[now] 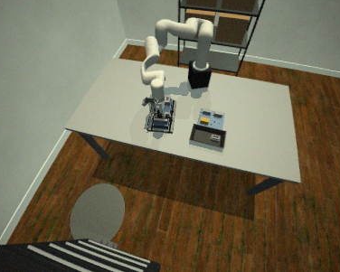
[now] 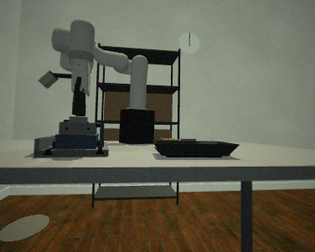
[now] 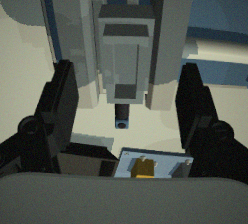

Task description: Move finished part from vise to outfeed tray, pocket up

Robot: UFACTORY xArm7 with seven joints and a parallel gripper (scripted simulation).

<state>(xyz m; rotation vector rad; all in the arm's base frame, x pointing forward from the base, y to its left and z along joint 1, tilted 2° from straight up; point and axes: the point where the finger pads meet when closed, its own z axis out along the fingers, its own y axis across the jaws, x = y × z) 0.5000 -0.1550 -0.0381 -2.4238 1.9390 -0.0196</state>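
Right now the vise is 6 cm behind my hand, 1 cm to the right of it and 10 cm below it. Round my hand: blue plate (14 cm behind, 35 cm to the left, 13 cm below); then yellow block (10 cm behind, 31 cm to the left, 11 cm below).
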